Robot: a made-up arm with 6 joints. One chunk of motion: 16 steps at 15 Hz.
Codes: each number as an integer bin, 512 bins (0 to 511) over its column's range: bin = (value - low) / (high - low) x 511, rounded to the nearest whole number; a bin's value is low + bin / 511 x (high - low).
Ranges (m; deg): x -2.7..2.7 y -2.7..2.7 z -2.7..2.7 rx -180..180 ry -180..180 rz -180..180
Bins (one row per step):
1: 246 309 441 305 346 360
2: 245 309 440 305 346 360
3: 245 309 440 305 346 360
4: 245 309 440 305 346 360
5: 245 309 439 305 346 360
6: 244 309 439 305 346 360
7: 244 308 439 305 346 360
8: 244 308 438 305 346 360
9: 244 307 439 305 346 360
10: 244 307 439 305 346 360
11: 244 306 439 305 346 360
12: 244 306 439 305 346 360
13: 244 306 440 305 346 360
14: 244 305 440 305 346 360
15: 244 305 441 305 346 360
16: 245 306 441 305 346 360
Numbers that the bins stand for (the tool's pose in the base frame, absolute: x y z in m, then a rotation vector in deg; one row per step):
1: -0.1004 0.5654 1.9603 34.87 63.76 73.62
2: -0.1110 0.5654 1.9497 34.87 63.76 73.62
3: -0.1110 0.5654 1.9497 34.87 63.76 73.62
4: -0.1110 0.5654 1.9497 34.87 63.76 73.62
5: -0.1110 0.5654 1.9391 34.87 63.76 73.62
6: -0.1215 0.5654 1.9391 34.87 63.76 73.62
7: -0.1215 0.5548 1.9391 34.87 63.76 73.62
8: -0.1215 0.5548 1.9286 34.87 63.76 73.62
9: -0.1215 0.5442 1.9391 34.87 63.76 73.62
10: -0.1215 0.5442 1.9391 34.87 63.76 73.62
11: -0.1215 0.5337 1.9391 34.87 63.76 73.62
12: -0.1215 0.5337 1.9391 34.87 63.76 73.62
13: -0.1215 0.5337 1.9497 34.87 63.76 73.62
14: -0.1215 0.5231 1.9497 34.87 63.76 73.62
15: -0.1215 0.5231 1.9603 34.87 63.76 73.62
16: -0.1110 0.5337 1.9603 34.87 63.76 73.62

